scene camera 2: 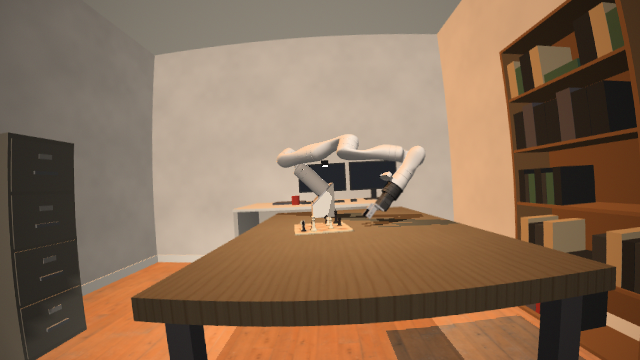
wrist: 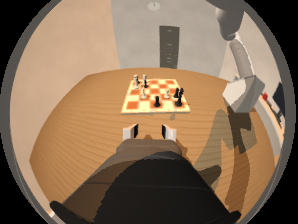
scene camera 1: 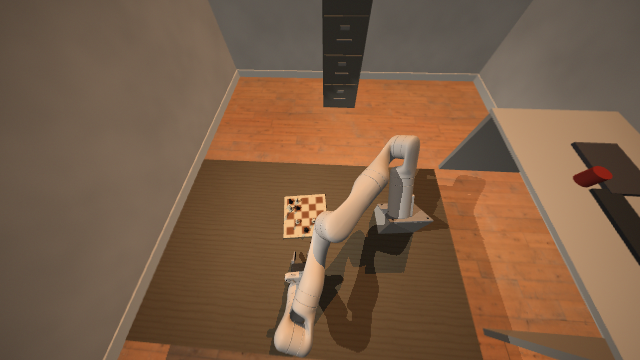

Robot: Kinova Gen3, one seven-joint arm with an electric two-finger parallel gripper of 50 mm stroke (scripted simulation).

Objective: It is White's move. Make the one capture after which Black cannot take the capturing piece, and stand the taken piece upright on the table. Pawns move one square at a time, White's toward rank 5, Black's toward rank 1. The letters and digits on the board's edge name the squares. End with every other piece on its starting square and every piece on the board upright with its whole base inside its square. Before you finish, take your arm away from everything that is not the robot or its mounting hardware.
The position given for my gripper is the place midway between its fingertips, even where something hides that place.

Note:
I see my gripper [wrist: 149, 129] and a small chessboard [scene camera 1: 311, 206].
The small chessboard also shows in the wrist view [wrist: 134, 104].

